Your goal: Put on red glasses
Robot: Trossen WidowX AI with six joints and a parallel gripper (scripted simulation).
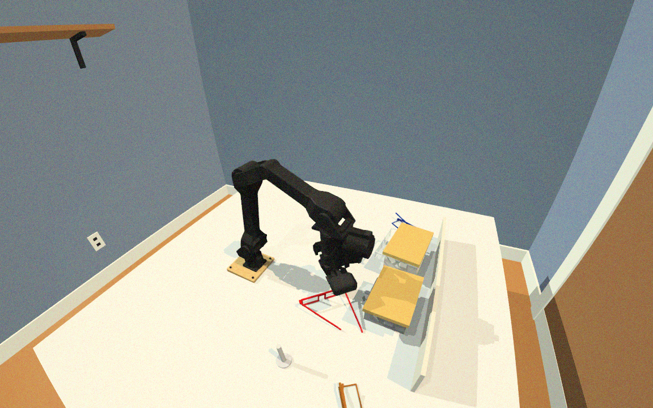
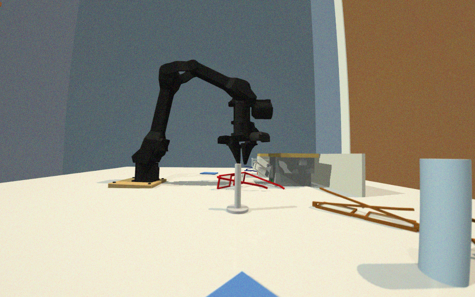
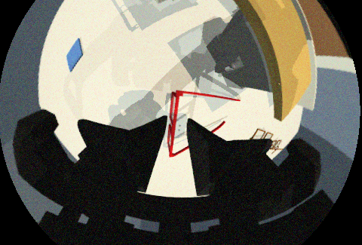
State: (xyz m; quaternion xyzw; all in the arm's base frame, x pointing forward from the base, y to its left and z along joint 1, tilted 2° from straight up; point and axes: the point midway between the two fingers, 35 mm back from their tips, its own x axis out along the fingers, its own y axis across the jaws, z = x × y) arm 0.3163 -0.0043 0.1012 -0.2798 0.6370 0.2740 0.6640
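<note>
The white stand post lies 24 cm to the right of my gripper tip, 5 cm below it and 3 cm behind it. From my gripper tip the other things lie so: pale blue cylinder (41 cm to the right, 14 cm ahead, 2 cm below); then thin grey wall (28 cm ahead, 12 cm to the left, 2 cm below); then display head (15 cm ahead, 1 cm to the left, 1 cm below).
</note>
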